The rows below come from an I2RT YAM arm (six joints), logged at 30 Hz.
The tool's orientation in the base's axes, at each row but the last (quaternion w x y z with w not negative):
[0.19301 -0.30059 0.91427 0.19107]
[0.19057 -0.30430 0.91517 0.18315]
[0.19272 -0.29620 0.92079 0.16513]
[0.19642 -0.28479 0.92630 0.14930]
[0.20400 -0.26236 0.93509 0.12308]
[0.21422 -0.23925 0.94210 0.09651]
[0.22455 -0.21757 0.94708 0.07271]
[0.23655 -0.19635 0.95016 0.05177]
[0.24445 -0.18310 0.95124 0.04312]
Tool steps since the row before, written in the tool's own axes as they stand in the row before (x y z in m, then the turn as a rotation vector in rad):
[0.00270 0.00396 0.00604 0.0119 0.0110 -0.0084]
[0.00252 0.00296 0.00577 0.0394 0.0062 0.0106]
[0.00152 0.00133 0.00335 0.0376 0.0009 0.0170]
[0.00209 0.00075 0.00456 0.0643 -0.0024 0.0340]
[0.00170 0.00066 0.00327 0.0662 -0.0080 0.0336]
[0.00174 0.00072 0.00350 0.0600 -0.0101 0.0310]
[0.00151 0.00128 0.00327 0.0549 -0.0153 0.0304]
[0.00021 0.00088 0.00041 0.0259 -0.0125 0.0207]
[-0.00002 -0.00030 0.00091 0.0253 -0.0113 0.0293]
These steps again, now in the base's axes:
[-0.00304 0.00448 -0.00549 -0.0177 -0.0014 0.0042]
[-0.00236 0.00359 -0.00547 -0.0306 -0.0098 -0.0259]
[-0.00109 0.00169 -0.00335 -0.0244 -0.0103 -0.0317]
[-0.00076 0.00139 -0.00482 -0.0380 -0.0188 -0.0591]
[-0.00065 0.00090 -0.00358 -0.0366 -0.0245 -0.0603]
[-0.00048 0.00091 -0.00384 -0.0316 -0.0245 -0.0554]
[-0.00050 0.00134 -0.00354 -0.0254 -0.0274 -0.0527]
[-0.00034 0.00081 -0.00046 -0.0071 -0.0165 -0.0305]
[0.00054 -0.00012 -0.00079 -0.0032 -0.0138 -0.0378]

